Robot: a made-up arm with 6 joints. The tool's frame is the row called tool. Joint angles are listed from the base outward.
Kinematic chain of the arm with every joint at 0, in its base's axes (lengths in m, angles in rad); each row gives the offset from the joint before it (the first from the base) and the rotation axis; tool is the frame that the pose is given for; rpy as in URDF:
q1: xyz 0 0 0.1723 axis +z
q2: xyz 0 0 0 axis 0.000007 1 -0.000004
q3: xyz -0.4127 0 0.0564 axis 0.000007 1 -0.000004
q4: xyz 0.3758 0 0.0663 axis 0.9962 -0.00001 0.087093
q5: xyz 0 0 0 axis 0.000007 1 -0.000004
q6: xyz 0.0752 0 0.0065 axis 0.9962 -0.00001 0.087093
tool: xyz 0 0 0 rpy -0.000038 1.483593 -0.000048
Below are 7 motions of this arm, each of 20 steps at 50 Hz.
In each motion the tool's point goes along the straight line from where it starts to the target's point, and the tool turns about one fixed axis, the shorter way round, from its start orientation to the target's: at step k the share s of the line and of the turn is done. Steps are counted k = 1, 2, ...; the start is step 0. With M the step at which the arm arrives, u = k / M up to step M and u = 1 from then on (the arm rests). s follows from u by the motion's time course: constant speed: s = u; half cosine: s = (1 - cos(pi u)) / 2; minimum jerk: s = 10 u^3 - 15 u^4 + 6 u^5.
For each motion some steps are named. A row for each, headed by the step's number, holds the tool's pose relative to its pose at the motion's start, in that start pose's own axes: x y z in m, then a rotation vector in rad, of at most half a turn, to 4 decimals.
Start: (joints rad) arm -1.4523 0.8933 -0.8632 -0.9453 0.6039 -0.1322
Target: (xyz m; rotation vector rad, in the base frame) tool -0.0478 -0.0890 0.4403 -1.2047 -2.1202 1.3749
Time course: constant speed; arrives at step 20
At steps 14, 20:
14: 0.1008 0.0690 -0.0526 -0.0416 0.3340 -0.0486
20: 0.1440 0.0986 -0.0752 -0.0595 0.4771 -0.0694

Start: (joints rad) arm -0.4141 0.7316 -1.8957 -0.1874 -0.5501 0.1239
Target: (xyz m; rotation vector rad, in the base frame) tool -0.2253 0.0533 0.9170 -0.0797 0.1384 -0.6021
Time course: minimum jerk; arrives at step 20
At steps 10, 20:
10: -0.0155 -0.0245 -0.0077 -0.0179 0.1733 -0.0620
20: -0.0309 -0.0491 -0.0154 -0.0358 0.3466 -0.1239

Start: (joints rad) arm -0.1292 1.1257 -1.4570 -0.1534 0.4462 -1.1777
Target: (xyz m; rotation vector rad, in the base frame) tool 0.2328 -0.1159 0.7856 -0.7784 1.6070 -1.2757
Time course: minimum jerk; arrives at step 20
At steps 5, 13, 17, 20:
5: 0.0074 -0.0054 -0.0033 0.0029 0.0209 0.0027
13: 0.0546 -0.0399 -0.0244 0.0211 0.1542 0.0196
17: 0.0695 -0.0508 -0.0311 0.0269 0.1962 0.0250
20: 0.0714 -0.0522 -0.0319 0.0276 0.2016 0.0256

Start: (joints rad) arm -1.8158 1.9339 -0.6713 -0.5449 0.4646 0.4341
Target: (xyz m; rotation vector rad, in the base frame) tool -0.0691 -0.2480 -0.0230 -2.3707 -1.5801 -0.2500
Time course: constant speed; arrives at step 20
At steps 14, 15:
14: 0.0797 0.0368 0.1009 -0.0892 0.2192 0.1223
15: 0.0854 0.0395 0.1081 -0.0956 0.2349 0.1311

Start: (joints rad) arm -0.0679 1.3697 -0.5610 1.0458 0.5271 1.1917
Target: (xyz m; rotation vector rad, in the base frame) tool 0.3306 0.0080 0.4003 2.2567 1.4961 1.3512
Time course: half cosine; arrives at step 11
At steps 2, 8, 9, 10, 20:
2: 0.0047 0.0027 -0.0054 -0.0196 0.0090 -0.0159
8: 0.0495 0.0283 -0.0561 -0.2047 0.0937 -0.1659
9: 0.0551 0.0315 -0.0624 -0.2278 0.1043 -0.1846
10: 0.0586 0.0335 -0.0664 -0.2424 0.1110 -0.1964
20: 0.0598 0.0342 -0.0678 -0.2474 0.1133 -0.2005

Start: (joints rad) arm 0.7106 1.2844 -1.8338 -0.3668 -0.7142 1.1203
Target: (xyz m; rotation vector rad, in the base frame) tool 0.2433 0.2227 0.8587 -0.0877 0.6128 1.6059
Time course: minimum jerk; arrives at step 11
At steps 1, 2, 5, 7, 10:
1: 0.0004 -0.0005 -0.0002 0.0018 0.0007 0.0008
2: 0.0029 -0.0033 -0.0012 0.0125 0.0046 0.0053
5: 0.0266 -0.0304 -0.0111 0.1160 0.0421 0.0493
7: 0.0476 -0.0545 -0.0198 0.2077 0.0753 0.0883
10: 0.0637 -0.0728 -0.0265 0.2776 0.1007 0.1180

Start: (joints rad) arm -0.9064 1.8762 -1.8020 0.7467 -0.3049 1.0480
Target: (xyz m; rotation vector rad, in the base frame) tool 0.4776 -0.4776 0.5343 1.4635 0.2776 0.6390
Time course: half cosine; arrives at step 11
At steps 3, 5, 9, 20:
3: 0.0142 -0.0166 0.0005 0.0253 0.0163 -0.0039
5: 0.0352 -0.0414 0.0013 0.0628 0.0406 -0.0097
9: 0.0755 -0.0888 0.0027 0.1349 0.0872 -0.0208
20: 0.0820 -0.0964 0.0030 0.1465 0.0947 -0.0226

